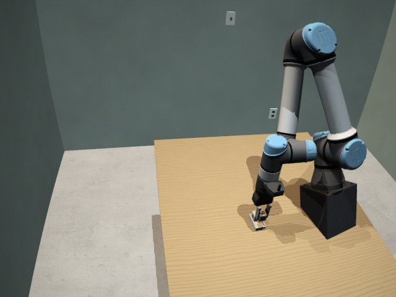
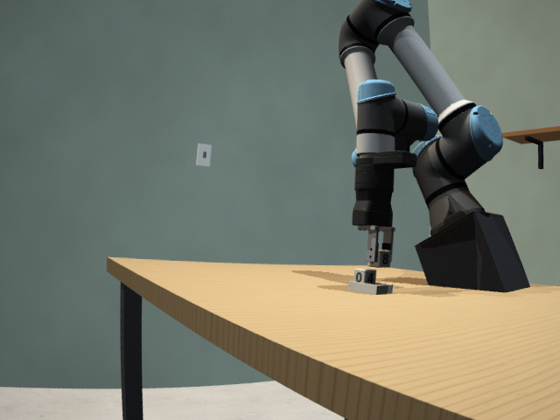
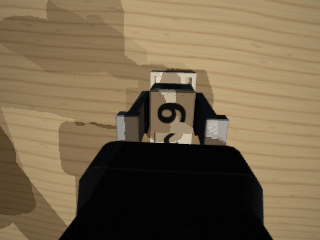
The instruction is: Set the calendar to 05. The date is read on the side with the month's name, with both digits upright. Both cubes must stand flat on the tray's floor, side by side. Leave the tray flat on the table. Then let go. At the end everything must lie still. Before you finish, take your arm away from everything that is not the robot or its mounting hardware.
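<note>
Right now my hand is 20 mm to the left of the small calendar tray and 70 mm above it.
</note>
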